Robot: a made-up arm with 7 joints. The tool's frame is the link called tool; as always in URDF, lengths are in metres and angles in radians.
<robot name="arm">
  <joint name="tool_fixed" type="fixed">
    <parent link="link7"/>
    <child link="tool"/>
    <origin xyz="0.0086 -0.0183 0.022" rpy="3.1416 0 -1.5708"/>
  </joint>
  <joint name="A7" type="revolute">
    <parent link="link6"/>
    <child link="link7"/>
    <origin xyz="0.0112 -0.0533 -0.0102" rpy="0 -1.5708 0"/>
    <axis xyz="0 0 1"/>
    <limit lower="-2.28" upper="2.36" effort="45" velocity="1.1"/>
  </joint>
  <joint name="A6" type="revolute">
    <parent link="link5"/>
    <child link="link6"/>
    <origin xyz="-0.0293 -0.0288 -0.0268" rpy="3.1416 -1.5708 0"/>
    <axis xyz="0 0 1"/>
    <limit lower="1.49" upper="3.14" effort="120" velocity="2.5"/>
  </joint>
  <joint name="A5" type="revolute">
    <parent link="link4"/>
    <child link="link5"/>
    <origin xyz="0.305 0.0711 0.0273" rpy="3.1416 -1.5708 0"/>
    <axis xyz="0 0 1"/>
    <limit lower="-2.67" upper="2.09" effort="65" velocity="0.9"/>
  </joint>
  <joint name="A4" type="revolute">
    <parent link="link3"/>
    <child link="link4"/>
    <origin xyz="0.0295 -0.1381 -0.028" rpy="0 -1.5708 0"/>
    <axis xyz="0 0 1"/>
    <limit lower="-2.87" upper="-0.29" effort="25" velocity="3.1"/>
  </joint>
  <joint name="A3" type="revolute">
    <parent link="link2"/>
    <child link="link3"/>
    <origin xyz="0.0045 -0.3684 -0.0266" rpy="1.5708 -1.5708 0"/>
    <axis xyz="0 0 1"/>
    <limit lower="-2.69" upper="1.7" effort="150" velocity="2.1"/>
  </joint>
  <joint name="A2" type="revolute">
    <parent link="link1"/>
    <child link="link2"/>
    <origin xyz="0.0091 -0.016 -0.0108" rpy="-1.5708 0 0"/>
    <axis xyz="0 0 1"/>
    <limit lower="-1.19" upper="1.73" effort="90" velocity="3"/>
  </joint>
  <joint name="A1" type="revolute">
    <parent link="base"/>
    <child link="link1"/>
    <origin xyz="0.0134 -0.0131 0.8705" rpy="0 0 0"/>
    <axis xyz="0 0 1"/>
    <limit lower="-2.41" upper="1.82" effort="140" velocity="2.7"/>
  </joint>
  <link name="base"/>
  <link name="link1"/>
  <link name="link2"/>
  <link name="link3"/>
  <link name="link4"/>
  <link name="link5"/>
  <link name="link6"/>
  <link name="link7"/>
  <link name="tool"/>
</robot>
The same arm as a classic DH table. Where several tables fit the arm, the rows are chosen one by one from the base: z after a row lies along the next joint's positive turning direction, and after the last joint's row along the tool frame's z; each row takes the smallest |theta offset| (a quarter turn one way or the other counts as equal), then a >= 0, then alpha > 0; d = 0 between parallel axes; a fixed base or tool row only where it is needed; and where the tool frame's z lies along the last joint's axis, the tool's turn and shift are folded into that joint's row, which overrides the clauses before.
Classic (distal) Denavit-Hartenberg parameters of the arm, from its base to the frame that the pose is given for. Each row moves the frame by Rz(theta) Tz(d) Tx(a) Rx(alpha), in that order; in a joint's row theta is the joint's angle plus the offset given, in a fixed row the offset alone. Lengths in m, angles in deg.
base (fixed): a 0.0187, alpha 0.00, d 0.0000, theta_offset -44.35
A1: a 0.0091, alpha -90.00, d 0.8597, theta_offset 44.35
A2: a 0.0045, alpha 90.00, d -0.0426, theta_offset 0.00
A3: a 0.1381, alpha 90.00, d 0.3404, theta_offset 0.00
A4: a -0.0711, alpha -90.00, d -0.0022, theta_offset 0.00
A5: a -0.0288, alpha 90.00, d 0.2782, theta_offset 0.00
A6: a 0.0533, alpha 90.00, d -0.0395, theta_offset 0.00
A7: a 0.0202, alpha 180.00, d 0.0000, theta_offset 25.17
tool (fixed): a 0.0000, alpha 0.00, d -0.0108, theta_offset 25.17
Joint limits (deg, base to tool): -138.08..104.28 -68.18..99.12 -154.13..97.40 -164.44..-16.62 -152.98..119.75 85.37..179.91 -130.63..135.22

